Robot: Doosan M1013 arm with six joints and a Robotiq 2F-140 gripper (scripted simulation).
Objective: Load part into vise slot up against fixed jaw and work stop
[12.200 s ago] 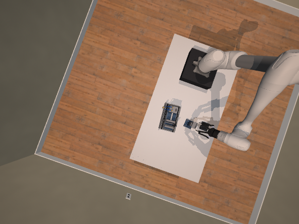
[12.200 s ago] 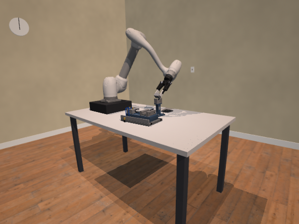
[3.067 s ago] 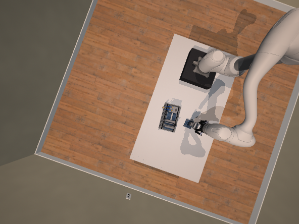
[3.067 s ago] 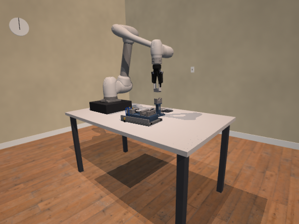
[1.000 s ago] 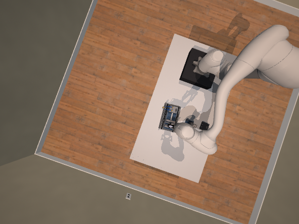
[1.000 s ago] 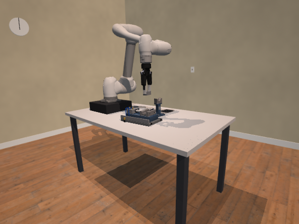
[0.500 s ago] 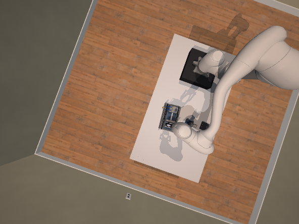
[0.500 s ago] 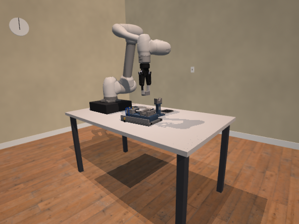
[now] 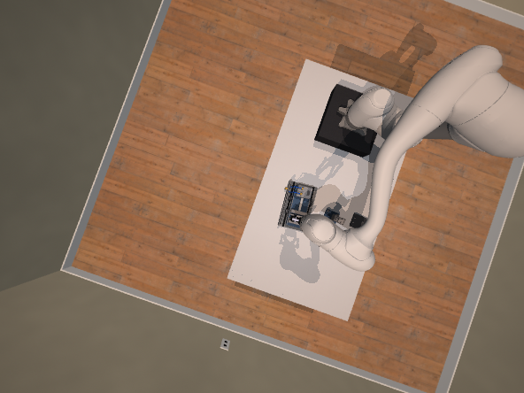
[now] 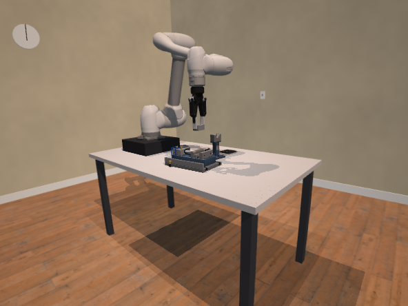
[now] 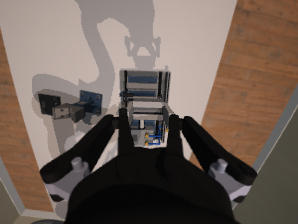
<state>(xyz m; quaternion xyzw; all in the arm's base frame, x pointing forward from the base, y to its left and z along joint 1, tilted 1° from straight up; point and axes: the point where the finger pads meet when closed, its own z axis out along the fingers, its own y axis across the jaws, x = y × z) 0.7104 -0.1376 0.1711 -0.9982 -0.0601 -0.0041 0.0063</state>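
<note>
My gripper is now 2 cm above the part. From my hand the other things lie so: vise base (22 cm below, 7 cm behind, 1 cm to the left).
</note>
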